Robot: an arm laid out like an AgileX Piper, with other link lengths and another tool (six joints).
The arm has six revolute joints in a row. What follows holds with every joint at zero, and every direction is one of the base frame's. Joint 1 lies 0.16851 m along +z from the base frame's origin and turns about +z. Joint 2 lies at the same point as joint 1 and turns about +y. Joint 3 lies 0.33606 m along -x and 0.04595 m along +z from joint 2 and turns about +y. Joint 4 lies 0.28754 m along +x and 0.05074 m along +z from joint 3 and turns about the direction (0.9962, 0, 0.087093). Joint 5 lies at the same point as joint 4 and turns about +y. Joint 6 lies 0.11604 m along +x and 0.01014 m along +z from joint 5 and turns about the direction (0.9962, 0, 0.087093). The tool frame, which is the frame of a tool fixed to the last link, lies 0.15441 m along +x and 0.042 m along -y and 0.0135 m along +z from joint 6; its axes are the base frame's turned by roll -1.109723, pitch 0.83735 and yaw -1.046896 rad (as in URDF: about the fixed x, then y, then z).
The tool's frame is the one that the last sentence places.
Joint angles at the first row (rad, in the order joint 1, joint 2, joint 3, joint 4, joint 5, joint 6):
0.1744, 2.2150, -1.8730, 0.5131, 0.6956, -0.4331
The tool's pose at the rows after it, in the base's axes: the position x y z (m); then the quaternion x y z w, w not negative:
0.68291, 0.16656, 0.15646, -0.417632, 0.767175, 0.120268, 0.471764
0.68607, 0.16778, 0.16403, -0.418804, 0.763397, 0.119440, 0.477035
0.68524, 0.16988, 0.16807, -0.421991, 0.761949, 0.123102, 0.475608
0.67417, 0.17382, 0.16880, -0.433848, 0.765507, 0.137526, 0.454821
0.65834, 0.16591, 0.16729, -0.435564, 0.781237, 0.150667, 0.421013
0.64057, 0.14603, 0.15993, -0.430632, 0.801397, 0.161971, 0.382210
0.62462, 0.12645, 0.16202, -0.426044, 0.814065, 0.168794, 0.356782
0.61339, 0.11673, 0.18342, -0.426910, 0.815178, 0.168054, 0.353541
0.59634, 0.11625, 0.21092, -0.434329, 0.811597, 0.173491, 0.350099
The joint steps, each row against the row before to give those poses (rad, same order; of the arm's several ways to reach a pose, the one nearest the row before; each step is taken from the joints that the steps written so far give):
0.0000, 0.0000, -0.0091, 0.0000, 0.0000, 0.0000
0.0000, 0.0000, -0.0182, 0.0001, 0.0061, 0.0000
0.0000, -0.0001, -0.0153, -0.0001, 0.0207, 0.0000
0.0000, 0.0000, -0.0289, -0.0136, 0.0808, 0.0098
-0.0119, 0.0000, -0.0372, -0.0354, 0.1124, 0.0455
-0.0291, 0.0001, -0.0178, -0.0257, 0.1081, 0.0311
-0.0300, -0.0182, 0.0013, -0.0129, 0.0790, 0.0107
-0.0146, -0.0428, 0.0000, -0.0086, 0.0503, 0.0066
-0.0033, -0.0526, -0.0039, 0.0000, 0.0658, 0.0037

